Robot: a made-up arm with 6 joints.
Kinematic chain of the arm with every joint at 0, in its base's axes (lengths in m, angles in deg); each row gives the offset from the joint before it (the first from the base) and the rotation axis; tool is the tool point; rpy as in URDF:
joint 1: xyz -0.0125 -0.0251 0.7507 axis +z
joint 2: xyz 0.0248 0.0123 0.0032 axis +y
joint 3: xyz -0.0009 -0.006 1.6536 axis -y
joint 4: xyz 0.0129 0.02 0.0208 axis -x
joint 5: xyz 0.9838 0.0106 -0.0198 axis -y
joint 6: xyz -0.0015 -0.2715 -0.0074 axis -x
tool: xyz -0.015 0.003 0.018 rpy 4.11 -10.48 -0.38
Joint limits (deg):
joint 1: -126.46..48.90
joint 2: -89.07..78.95
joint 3: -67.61..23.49
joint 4: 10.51..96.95
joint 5: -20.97..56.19
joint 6: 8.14..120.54
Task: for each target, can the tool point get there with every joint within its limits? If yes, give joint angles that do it. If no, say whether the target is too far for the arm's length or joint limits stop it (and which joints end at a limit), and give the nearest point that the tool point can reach.
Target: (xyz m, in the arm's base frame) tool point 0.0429 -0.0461 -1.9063
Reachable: no: joint limits stop it (at a limit: joint 2, joint 4, joint 5, joint 6) | nearest point 1.0708 -0.4357 0.1546 | short by 2.336 m
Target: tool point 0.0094 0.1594 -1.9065
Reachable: no: joint limits stop it (at a limit: joint 1, joint 2, joint 4, joint 5, joint 6) | nearest point 0.7549 0.8733 0.1427 | short by 2.294 m
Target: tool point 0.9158 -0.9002 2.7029
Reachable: yes | joints -40.22 10.15 14.07 72.75 31.68 20.82
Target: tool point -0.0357 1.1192 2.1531
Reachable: yes | joints -97.70 -72.43 -16.70 42.13 6.11 94.10
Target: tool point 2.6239 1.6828 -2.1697
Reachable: no: too far | nearest point 1.7354 1.1072 0.1277 | short by 2.530 m
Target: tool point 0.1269 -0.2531 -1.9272
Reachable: no: joint limits stop it (at a limit: joint 2, joint 4, joint 5, joint 6) | nearest point 0.6203 -1.0600 0.1275 | short by 2.262 m
